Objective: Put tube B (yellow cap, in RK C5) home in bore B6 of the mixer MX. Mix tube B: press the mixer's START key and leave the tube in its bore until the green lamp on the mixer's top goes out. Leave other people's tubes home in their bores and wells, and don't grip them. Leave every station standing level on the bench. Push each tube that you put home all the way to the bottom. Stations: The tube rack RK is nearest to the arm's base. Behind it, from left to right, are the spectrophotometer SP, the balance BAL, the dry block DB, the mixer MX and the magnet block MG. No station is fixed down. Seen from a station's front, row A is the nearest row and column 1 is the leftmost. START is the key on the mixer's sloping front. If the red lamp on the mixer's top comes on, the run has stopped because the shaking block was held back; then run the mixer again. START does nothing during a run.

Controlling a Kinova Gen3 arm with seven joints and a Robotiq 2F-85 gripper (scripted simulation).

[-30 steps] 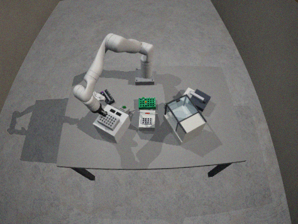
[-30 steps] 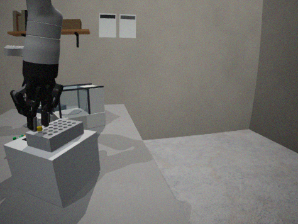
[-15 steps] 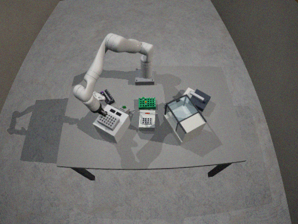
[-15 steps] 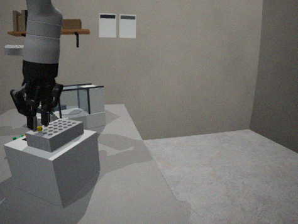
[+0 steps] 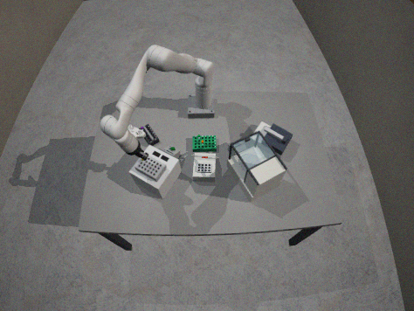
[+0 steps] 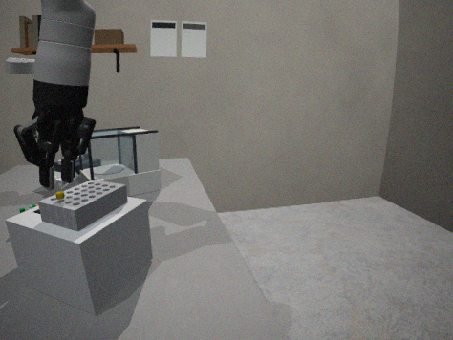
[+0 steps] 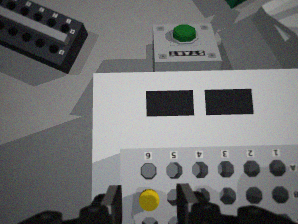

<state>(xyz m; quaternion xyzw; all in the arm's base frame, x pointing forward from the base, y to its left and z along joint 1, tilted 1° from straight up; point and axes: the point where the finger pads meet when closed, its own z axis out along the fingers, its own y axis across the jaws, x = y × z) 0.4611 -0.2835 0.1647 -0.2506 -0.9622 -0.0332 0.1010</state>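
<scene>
Right now my hand is 140 mm above the green start key, 130 mm past it and 120 mm to the right of it. From my hand the other things lie so: dry block (290 mm to the left, 180 mm below, 40 mm behind); then dark magnet block (250 mm behind, 190 mm below, 30 mm to the right); then grey mixer block (60 mm below, 40 mm to the left, 30 mm ahead).
</scene>
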